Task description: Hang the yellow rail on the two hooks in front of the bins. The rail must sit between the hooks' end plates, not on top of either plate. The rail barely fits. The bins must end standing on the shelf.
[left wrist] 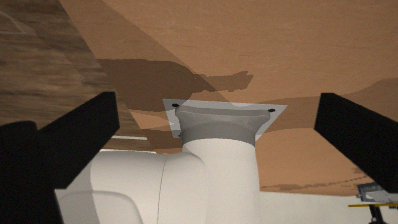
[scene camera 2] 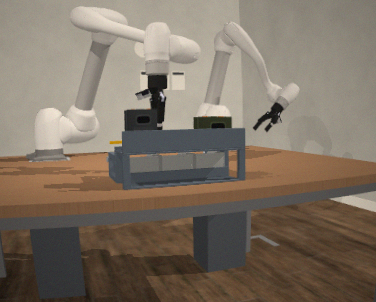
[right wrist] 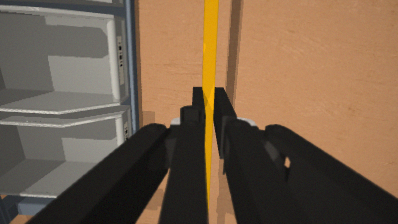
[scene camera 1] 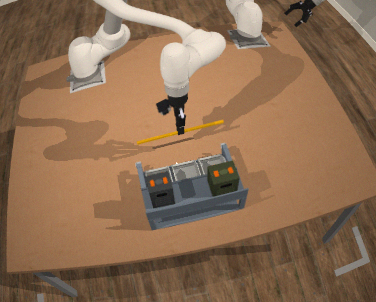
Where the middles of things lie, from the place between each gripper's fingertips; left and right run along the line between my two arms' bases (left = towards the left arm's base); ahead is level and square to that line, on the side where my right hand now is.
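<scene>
My left gripper is 900 mm short of the blue-grey shelf (scene camera 2: 219, 139) at this moment, 50 mm above it and 1020 mm to the left of it.
Counted from my right hand, the blue-grey shelf is 80 mm below, 210 mm ahead and 30 mm to the right.
</scene>
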